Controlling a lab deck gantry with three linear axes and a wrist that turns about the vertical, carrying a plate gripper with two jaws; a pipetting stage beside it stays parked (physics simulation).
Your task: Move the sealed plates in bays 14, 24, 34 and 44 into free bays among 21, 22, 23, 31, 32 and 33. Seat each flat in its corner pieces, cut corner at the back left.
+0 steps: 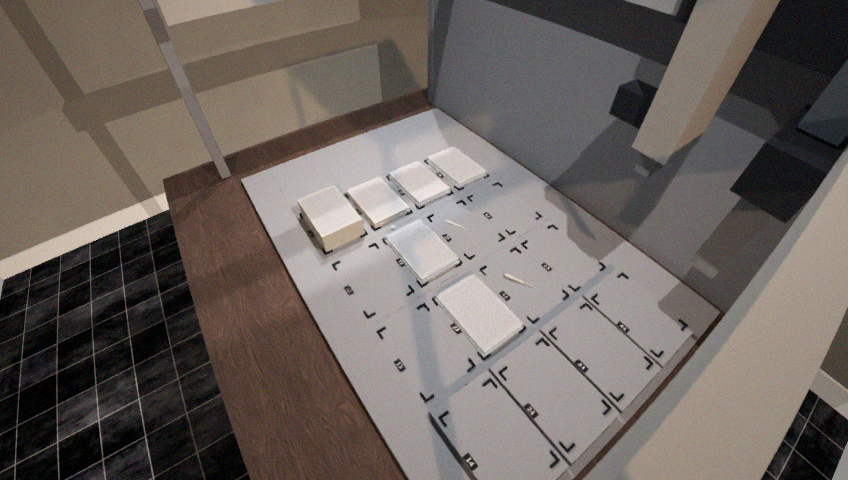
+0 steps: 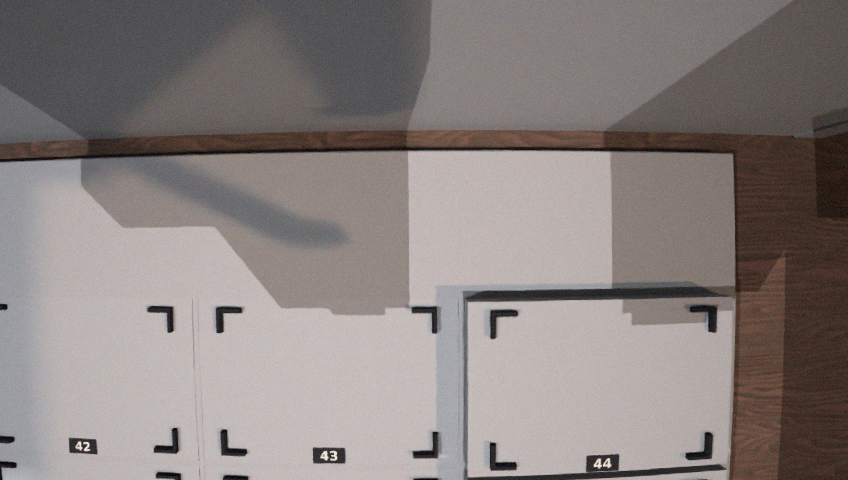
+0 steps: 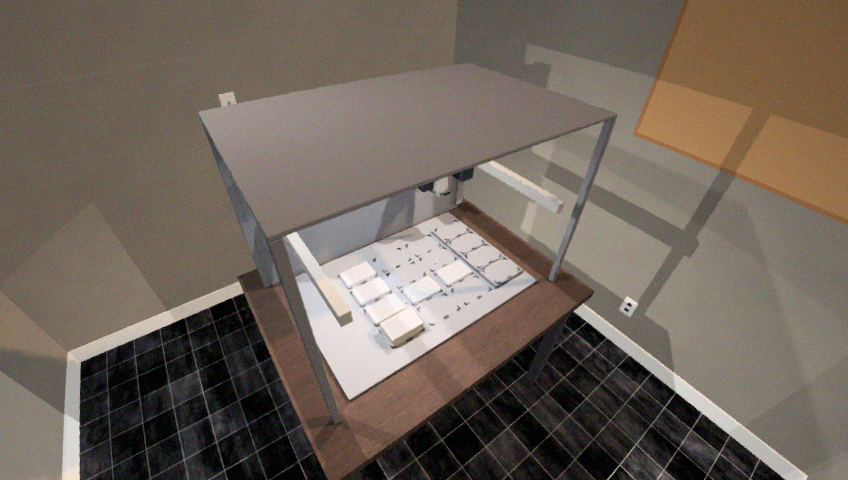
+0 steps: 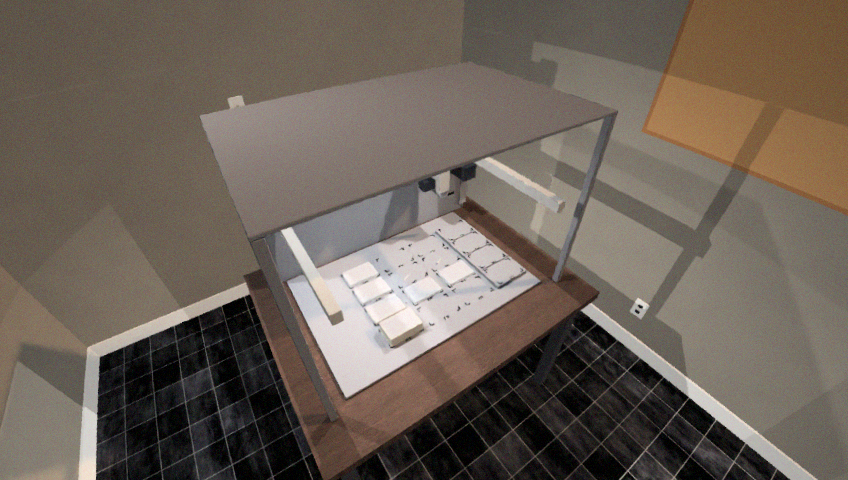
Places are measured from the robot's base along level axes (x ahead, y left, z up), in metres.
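Pixels of known places: gripper, fingertip midpoint: (image 1: 714,255) (image 3: 452,198) (image 4: 455,198); robot's base, origin of the base link: (image 1: 301,214) (image 3: 392,348) (image 4: 391,347).
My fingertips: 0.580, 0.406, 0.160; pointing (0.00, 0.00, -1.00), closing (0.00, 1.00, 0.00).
For each thing: its top centre in the pictures, then the offset to it from my fingertips, as dx, dy, dz. "spot": a spot on its surface instead.
- bay 21, surface spot: (image 1: 378,201) (image 3: 388,306) spot: -0.506, -0.258, -0.146
- bay 31, surface spot: (image 1: 418,181) (image 3: 372,289) spot: -0.512, -0.152, -0.146
- bay 22, surface spot: (image 1: 423,249) (image 3: 423,287) spot: -0.344, -0.256, -0.146
- bay 23, surface spot: (image 1: 479,312) (image 3: 455,271) spot: -0.183, -0.258, -0.146
- Bay 14, surface spot: (image 1: 493,431) spot: -0.035, -0.361, -0.145
- bay 24, surface spot: (image 1: 544,380) spot: -0.043, -0.255, -0.146
- bay 34, surface spot: (image 1: 595,344) spot: -0.033, -0.149, -0.145
- bay 44, surface spot: (image 2: 598,380) (image 1: 638,309) spot: -0.028, -0.037, -0.146
- tall cream block, middle of its top: (image 1: 328,209) (image 3: 401,322) (image 4: 400,322) -0.516, -0.363, -0.118
- low plate, middle of its top: (image 1: 456,163) (image 3: 357,273) (image 4: 360,272) -0.516, -0.042, -0.146
- thin pointed stick, middle of its top: (image 1: 457,224) -0.364, -0.159, -0.152
Low white plates lie in bay 21 (image 1: 378,201) (image 3: 385,309), bay 31 (image 1: 418,181) (image 3: 370,290), bay 22 (image 1: 423,249) (image 3: 421,289) and bay 23 (image 1: 479,312) (image 3: 454,271). They look flat within their corner pieces; seals and cut corners are too small to make out. Bay 14 (image 1: 493,431), bay 24 (image 1: 544,380), bay 34 (image 1: 595,344) and bay 44 (image 1: 639,309) (image 2: 598,380) hold no plate. My gripper (image 3: 463,174) (image 4: 464,172) shows as a dark hand high at the back right, partly behind the roof edge; its jaws cannot be made out.
A tall cream block (image 1: 333,218) stands in bay 11, and a low plate (image 1: 457,165) in bay 41. A thin pointed stick (image 1: 457,224) lies in bay 32, another stick (image 1: 517,279) in bay 33. The pale pipetting stage (image 4: 442,182) hangs beside my hand.
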